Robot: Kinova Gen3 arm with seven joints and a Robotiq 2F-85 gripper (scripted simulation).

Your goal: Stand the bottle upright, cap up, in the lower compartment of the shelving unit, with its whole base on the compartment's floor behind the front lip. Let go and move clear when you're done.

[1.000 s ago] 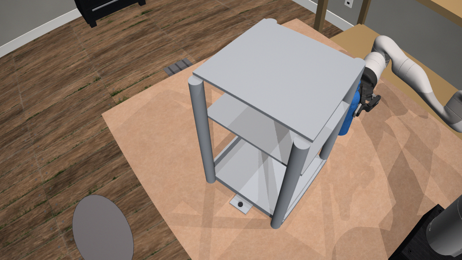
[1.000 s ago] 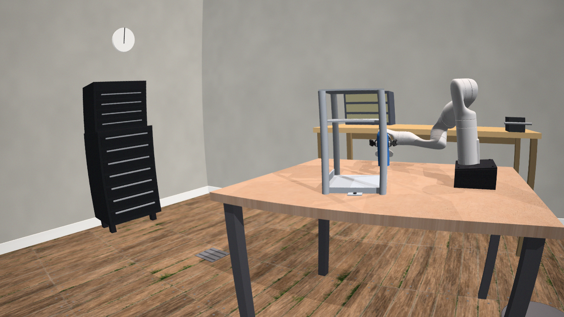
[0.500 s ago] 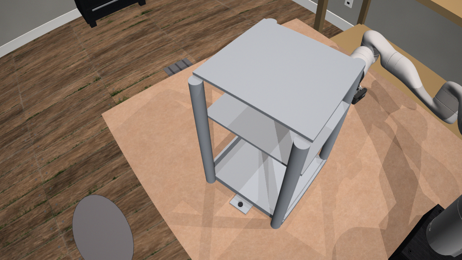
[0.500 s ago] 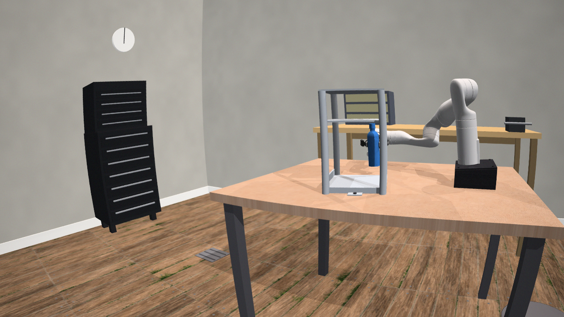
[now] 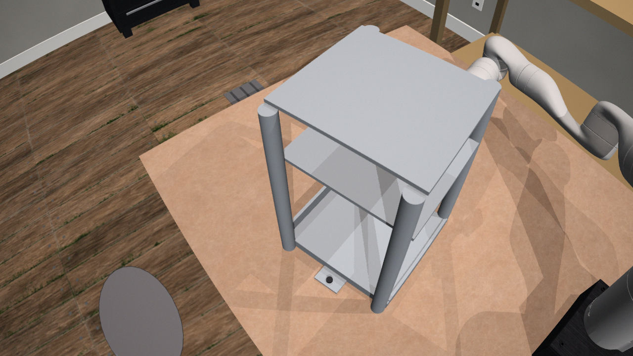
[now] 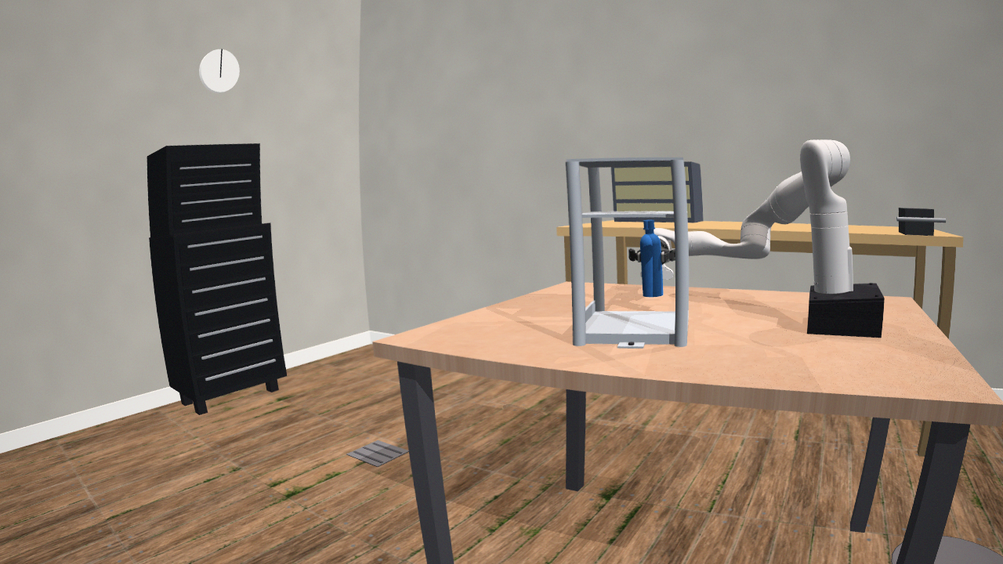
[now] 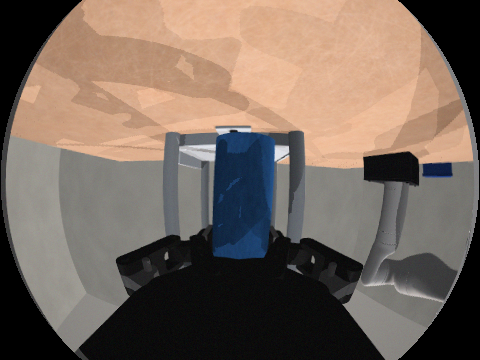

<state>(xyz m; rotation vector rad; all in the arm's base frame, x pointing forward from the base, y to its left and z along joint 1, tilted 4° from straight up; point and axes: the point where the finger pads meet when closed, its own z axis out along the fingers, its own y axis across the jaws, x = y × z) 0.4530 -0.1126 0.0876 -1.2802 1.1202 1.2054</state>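
Right now the grey shelving unit is 200 mm to the left of my hand and 40 mm above it. Round my hand: blue bottle (20 mm above).
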